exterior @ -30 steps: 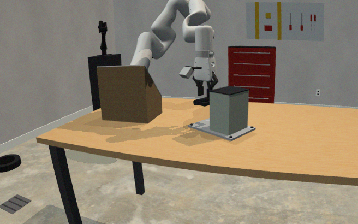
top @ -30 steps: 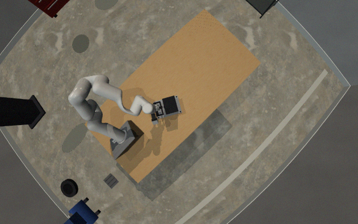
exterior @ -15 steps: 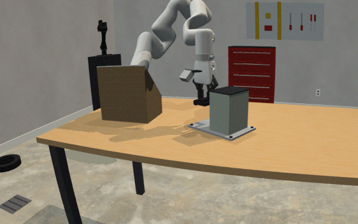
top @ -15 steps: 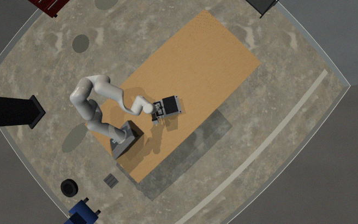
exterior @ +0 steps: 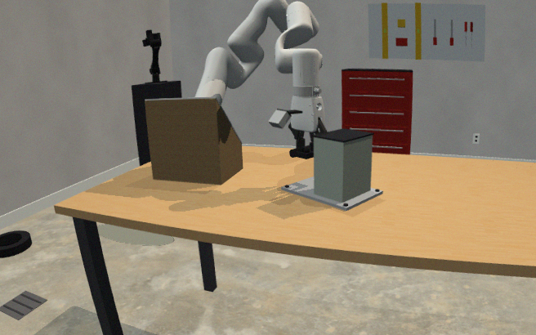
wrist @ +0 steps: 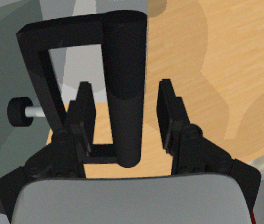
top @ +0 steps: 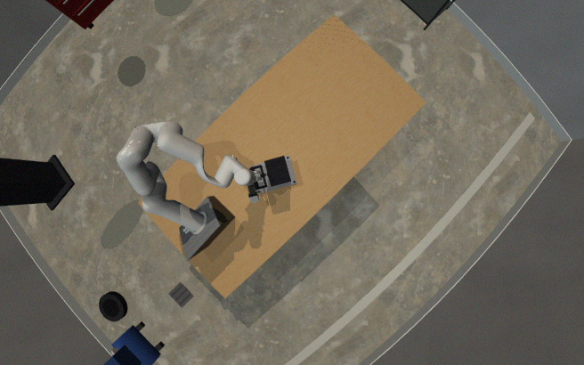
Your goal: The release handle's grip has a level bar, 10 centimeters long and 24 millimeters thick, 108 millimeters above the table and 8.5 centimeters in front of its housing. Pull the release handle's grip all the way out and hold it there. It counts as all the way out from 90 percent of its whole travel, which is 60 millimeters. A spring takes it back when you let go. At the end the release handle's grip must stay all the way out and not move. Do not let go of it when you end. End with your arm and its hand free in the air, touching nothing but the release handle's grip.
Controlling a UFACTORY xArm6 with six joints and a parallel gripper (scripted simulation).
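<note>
My gripper is now 5 cm short of the black grip, 2 cm to the left of it and 1 cm above it.
</note>
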